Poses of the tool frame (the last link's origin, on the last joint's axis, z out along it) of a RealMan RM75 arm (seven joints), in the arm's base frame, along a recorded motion.
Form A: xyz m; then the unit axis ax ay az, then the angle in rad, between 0 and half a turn.
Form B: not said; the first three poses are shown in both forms.
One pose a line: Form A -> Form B
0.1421, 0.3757, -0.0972, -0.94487, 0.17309, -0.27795, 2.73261 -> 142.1, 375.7, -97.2, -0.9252, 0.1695, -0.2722, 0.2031
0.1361, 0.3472, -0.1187, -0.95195, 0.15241, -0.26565, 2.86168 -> 136.1, 347.2, -118.7, -0.9426, 0.1509, -0.2631, 0.1395
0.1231, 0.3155, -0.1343, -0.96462, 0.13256, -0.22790, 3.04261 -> 123.1, 315.5, -134.3, -0.9634, 0.1324, -0.2276, 0.0495
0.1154, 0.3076, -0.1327, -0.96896, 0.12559, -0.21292, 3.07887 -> 115.4, 307.6, -132.7, -0.9685, 0.1255, -0.2128, 0.0314
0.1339, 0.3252, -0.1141, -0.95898, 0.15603, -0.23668, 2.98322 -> 133.9, 325.2, -114.1, -0.9560, 0.1555, -0.2359, 0.0791
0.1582, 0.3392, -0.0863, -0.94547, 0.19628, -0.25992, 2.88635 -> 158.2, 339.2, -86.3, -0.9378, 0.1947, -0.2578, 0.1273
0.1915, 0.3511, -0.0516, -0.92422, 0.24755, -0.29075, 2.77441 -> 191.5, 351.1, -51.6, -0.9087, 0.2434, -0.2859, 0.1826
